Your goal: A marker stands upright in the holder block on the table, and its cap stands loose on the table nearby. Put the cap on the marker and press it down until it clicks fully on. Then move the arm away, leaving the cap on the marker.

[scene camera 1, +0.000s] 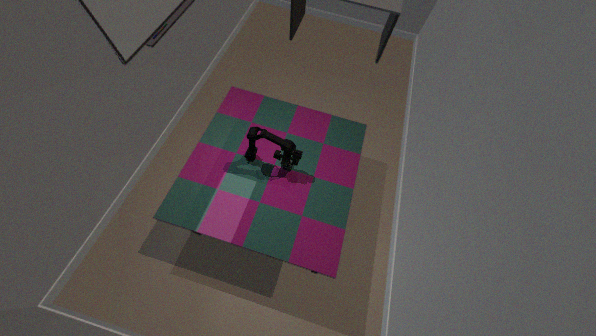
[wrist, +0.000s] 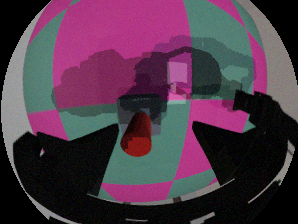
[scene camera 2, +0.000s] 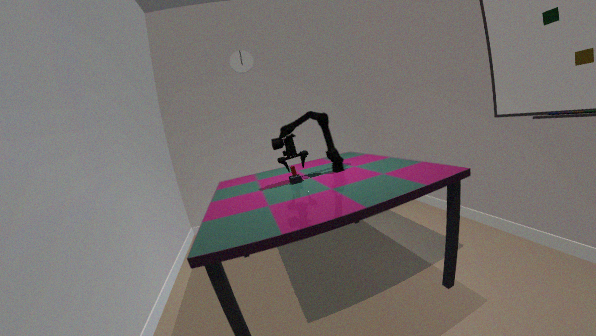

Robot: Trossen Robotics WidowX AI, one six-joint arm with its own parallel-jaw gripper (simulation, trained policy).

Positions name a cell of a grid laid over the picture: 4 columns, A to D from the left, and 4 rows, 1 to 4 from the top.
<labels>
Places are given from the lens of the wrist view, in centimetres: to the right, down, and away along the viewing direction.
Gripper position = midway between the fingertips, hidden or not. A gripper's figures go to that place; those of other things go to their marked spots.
my gripper (wrist: C3): 1, 2, 10
red cap (wrist: B3): -1, 2, 7
</labels>
